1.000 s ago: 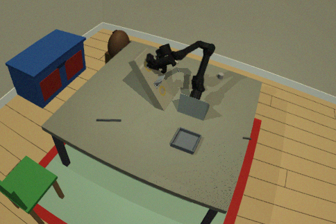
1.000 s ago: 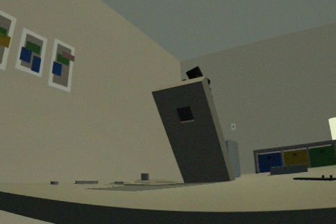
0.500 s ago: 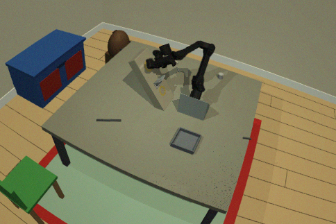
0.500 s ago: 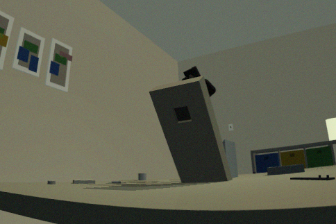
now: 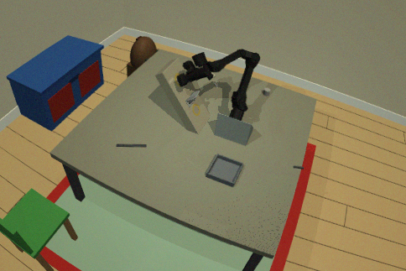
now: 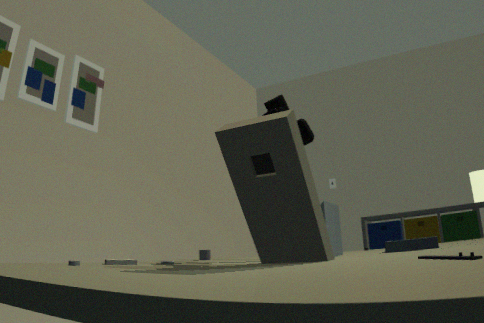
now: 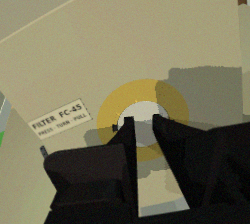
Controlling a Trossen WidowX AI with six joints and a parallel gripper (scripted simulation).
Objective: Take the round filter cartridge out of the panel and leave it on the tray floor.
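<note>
Now: the tan service panel 8 cm below my gripper tip, 4 cm behind it and 1 cm to the right of it. Round my gripper tip: small dark piece: 80 cm behind, 25 cm below, 3 cm to the right; then grey tray: 46 cm behind, 25 cm below, 22 cm to the left; then white round filter cartridge: 1 cm below, 1 cm ahead.
</note>
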